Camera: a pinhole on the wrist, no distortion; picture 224 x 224 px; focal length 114.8 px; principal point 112.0 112.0 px. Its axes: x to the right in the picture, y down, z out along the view. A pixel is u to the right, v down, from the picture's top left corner.
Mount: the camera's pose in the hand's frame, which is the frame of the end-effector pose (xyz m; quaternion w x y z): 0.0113 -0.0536 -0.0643 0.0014 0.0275 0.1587 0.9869
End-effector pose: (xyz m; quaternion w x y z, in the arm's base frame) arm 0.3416 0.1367 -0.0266 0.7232 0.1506 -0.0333 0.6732
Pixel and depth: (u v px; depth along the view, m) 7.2 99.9 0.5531
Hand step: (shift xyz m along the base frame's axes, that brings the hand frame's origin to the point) -0.0525 0.4248 0.5610
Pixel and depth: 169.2 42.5 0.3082
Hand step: -0.2023 -0.1577 0.1760
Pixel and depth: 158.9 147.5 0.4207
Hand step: 0.0897 -0.2347 0.3245
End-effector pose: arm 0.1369 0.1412 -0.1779 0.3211 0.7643 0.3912 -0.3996
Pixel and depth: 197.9 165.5 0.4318
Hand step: -0.3507 -0.3881 0.0262
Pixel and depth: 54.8 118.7 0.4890
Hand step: 0.0229 -0.2554 -0.4177
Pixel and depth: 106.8 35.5 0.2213
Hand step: 0.1097 -0.1442 -0.0472
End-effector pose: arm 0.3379 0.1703 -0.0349 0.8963 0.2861 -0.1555 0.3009
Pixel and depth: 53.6 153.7 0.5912
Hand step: 0.2553 -0.2261 0.5551
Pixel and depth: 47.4 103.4 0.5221
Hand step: 0.1234 -0.0001 0.5277
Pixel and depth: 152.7 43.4 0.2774
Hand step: -0.1928 0.0007 0.1675
